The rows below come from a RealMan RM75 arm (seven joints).
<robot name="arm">
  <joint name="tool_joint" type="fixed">
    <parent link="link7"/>
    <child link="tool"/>
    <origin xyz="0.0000 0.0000 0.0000"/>
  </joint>
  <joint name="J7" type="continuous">
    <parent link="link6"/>
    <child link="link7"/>
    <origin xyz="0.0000 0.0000 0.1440"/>
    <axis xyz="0 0 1"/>
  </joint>
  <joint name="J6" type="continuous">
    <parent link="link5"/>
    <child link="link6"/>
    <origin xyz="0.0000 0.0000 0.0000"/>
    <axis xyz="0 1 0"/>
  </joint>
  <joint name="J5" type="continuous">
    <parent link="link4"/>
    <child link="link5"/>
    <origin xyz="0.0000 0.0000 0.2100"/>
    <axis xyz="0 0 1"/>
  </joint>
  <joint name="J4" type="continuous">
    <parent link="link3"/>
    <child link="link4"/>
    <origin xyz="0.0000 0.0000 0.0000"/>
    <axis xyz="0 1 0"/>
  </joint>
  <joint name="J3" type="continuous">
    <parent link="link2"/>
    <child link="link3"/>
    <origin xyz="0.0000 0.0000 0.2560"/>
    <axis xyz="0 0 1"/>
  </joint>
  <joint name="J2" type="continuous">
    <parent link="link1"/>
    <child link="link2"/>
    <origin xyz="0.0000 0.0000 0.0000"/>
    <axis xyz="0 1 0"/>
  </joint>
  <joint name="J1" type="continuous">
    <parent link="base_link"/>
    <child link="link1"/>
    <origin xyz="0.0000 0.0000 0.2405"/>
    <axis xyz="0 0 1"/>
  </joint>
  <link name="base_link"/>
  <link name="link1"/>
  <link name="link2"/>
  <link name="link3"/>
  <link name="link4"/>
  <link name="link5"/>
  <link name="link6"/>
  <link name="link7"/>
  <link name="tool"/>
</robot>
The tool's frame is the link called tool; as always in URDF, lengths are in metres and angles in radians. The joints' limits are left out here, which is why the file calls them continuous.
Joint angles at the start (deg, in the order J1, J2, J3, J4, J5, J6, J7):
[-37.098 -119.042 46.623 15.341 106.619 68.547 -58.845]
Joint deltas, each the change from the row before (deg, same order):
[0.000 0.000 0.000 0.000 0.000 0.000 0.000]
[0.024 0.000 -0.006 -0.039 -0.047 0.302 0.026]
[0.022 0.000 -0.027 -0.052 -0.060 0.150 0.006]
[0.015 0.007 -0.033 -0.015 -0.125 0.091 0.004]
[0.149 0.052 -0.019 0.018 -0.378 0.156 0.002]
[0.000 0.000 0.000 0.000 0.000 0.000 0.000]
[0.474 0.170 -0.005 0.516 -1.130 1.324 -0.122]
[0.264 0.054 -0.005 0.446 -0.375 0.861 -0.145]
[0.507 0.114 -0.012 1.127 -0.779 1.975 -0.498]
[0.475 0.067 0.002 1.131 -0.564 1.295 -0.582]
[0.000 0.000 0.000 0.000 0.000 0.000 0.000]
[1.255 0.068 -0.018 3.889 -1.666 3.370 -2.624]
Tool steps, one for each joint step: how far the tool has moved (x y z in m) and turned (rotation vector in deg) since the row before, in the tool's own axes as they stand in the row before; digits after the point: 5 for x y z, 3 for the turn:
[0.00000 0.00000 0.00000 0.000 0.000 0.000]
[0.00022 0.00075 -0.00006 -0.238 0.185 -0.049]
[0.00004 0.00040 -0.00005 -0.094 0.129 -0.092]
[0.00027 0.00001 -0.00011 0.010 0.158 -0.077]
[0.00010 -0.00030 -0.00091 0.172 0.335 -0.227]
[0.00000 0.00000 0.00000 0.000 0.000 0.000]
[0.00269 -0.00048 -0.00338 -0.041 1.471 -0.364]
[0.00169 0.00011 -0.00178 -0.222 0.721 -0.057]
[0.00470 0.00005 -0.00379 -0.583 1.619 -0.061]
[0.00363 -0.00073 -0.00334 -0.186 1.101 -0.037]
[0.00000 0.00000 0.00000 0.000 0.000 0.000]
[0.01291 -0.00327 -0.00917 -0.304 3.102 -0.310]

